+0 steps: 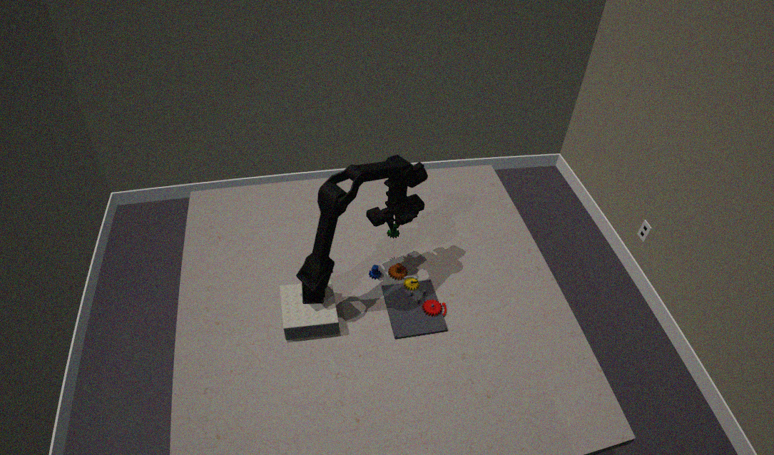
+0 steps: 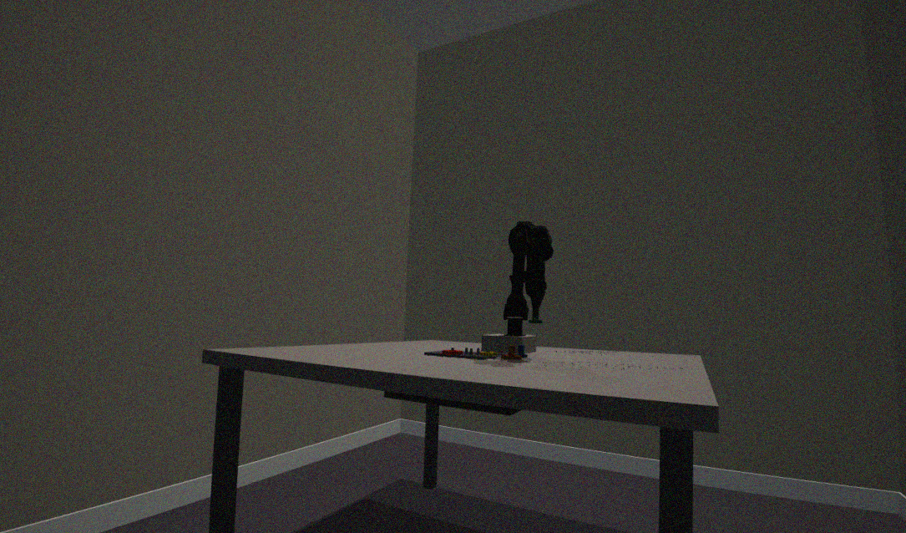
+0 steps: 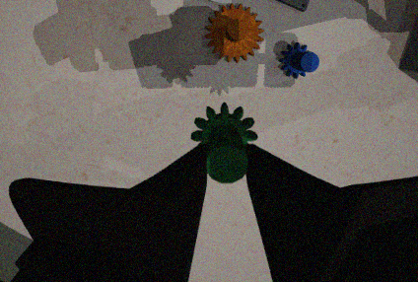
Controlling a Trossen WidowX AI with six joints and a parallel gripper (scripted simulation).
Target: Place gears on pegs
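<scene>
Right now the red gear is 240 mm to the right of my gripper tip, 130 mm below it and 110 mm ahead of it. Round my gripper tip: blue gear: 130 mm below, 80 mm to the right, 60 mm behind; green gear: 10 mm below; orange gear: 130 mm below, 70 mm to the right, 10 mm ahead.
</scene>
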